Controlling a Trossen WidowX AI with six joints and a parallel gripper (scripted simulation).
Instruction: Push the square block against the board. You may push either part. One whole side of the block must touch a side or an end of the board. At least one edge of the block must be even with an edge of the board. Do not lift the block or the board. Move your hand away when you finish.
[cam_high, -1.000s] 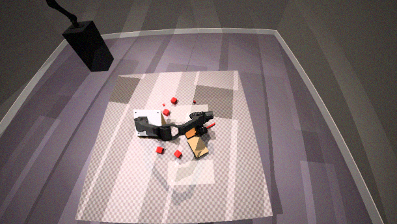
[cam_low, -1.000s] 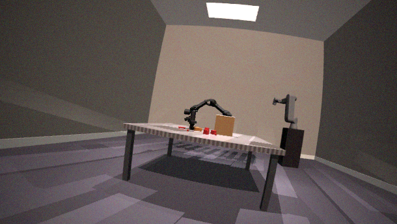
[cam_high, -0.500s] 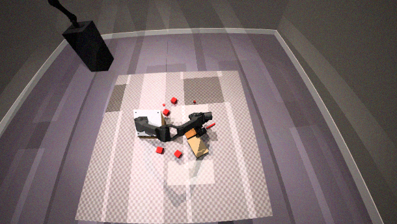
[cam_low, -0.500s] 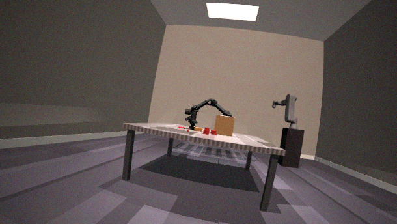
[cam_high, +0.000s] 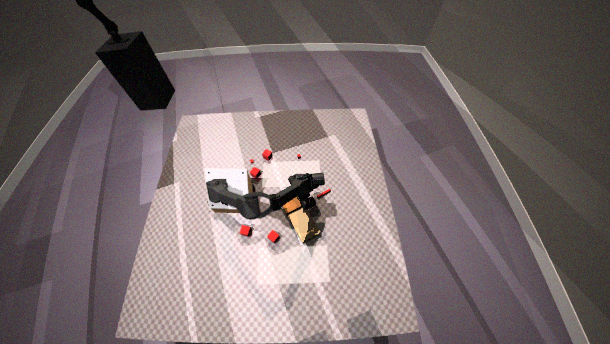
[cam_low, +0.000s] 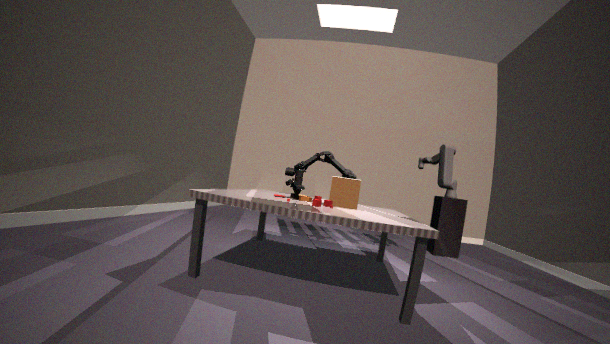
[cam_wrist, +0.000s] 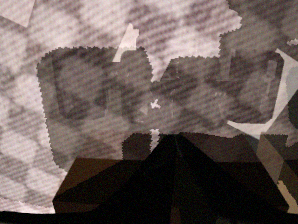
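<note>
My gripper tip is now 6 cm past the square block, 3 cm to the left of it and 1 cm below it. Also, from my gripper tip: board (1 cm ahead, 15 cm to the right, 1 cm above); red stick (12 cm ahead, 2 cm to the left).
</note>
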